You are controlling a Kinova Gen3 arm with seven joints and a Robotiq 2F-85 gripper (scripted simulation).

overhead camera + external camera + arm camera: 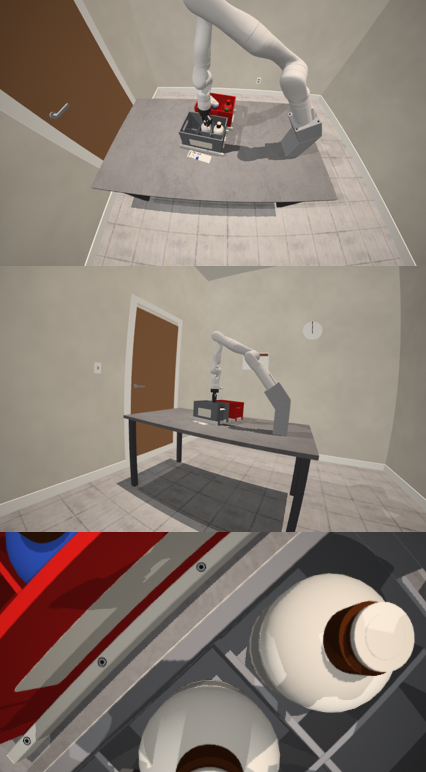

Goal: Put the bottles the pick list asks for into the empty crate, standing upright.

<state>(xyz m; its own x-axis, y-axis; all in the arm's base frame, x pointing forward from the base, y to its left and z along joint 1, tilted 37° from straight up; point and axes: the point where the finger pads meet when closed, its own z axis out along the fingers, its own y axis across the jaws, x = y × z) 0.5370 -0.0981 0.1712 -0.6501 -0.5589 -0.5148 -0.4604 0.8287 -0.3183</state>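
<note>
Now: hand 140 mm to the left of the blue-label bottle, 70 mm above it and 50 mm past it. Also, from my hand: red crate (180 mm to the right, 70 mm below, 60 mm behind); green-label bottle (140 mm behind, 120 mm to the right, 70 mm below); grey crate (70 mm below, 40 mm to the left).
</note>
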